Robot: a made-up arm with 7 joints. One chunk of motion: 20 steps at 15 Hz.
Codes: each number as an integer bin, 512 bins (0 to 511) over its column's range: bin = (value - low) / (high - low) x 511, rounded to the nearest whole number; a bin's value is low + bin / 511 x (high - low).
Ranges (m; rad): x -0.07..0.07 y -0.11..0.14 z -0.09..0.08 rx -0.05..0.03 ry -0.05..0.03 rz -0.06..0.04
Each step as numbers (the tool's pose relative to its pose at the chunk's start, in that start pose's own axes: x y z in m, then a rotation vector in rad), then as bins.
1 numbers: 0.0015 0.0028 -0.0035 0.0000 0.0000 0.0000
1 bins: 261 231 260 319 319 307
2 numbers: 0.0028 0.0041 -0.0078 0.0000 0.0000 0.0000
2 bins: 266 233 247 319 319 307
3 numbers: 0.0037 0.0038 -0.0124 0.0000 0.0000 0.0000
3 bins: 269 233 233 319 319 307
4 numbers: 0.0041 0.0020 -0.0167 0.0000 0.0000 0.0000
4 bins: 270 229 220 319 319 307
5 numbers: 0.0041 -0.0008 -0.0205 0.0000 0.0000 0.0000
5 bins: 270 223 209 319 319 307
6 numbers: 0.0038 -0.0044 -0.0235 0.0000 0.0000 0.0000
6 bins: 269 216 200 319 319 307
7 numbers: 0.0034 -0.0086 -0.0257 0.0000 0.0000 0.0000
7 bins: 268 207 193 319 319 307
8 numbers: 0.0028 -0.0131 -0.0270 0.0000 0.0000 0.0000
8 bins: 266 198 189 319 319 307
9 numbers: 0.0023 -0.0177 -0.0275 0.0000 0.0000 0.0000
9 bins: 264 189 188 319 319 307
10 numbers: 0.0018 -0.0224 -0.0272 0.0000 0.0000 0.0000
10 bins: 262 179 189 319 319 307
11 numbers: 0.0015 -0.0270 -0.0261 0.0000 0.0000 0.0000
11 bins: 261 170 192 319 319 307
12 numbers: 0.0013 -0.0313 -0.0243 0.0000 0.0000 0.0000
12 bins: 260 161 197 319 319 307
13 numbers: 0.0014 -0.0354 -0.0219 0.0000 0.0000 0.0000
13 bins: 261 152 205 319 319 307
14 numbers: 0.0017 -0.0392 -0.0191 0.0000 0.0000 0.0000
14 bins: 262 145 213 319 319 307
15 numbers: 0.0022 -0.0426 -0.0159 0.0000 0.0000 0.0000
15 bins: 264 138 223 319 319 307
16 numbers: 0.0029 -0.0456 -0.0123 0.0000 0.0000 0.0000
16 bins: 266 132 234 319 319 307
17 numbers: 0.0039 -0.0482 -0.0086 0.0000 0.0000 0.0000
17 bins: 270 126 245 319 319 307
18 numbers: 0.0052 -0.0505 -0.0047 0.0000 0.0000 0.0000
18 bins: 274 122 256 319 319 307
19 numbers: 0.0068 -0.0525 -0.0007 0.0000 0.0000 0.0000
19 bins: 280 118 268 319 319 307
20 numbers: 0.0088 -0.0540 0.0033 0.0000 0.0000 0.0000
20 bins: 288 114 280 319 319 307
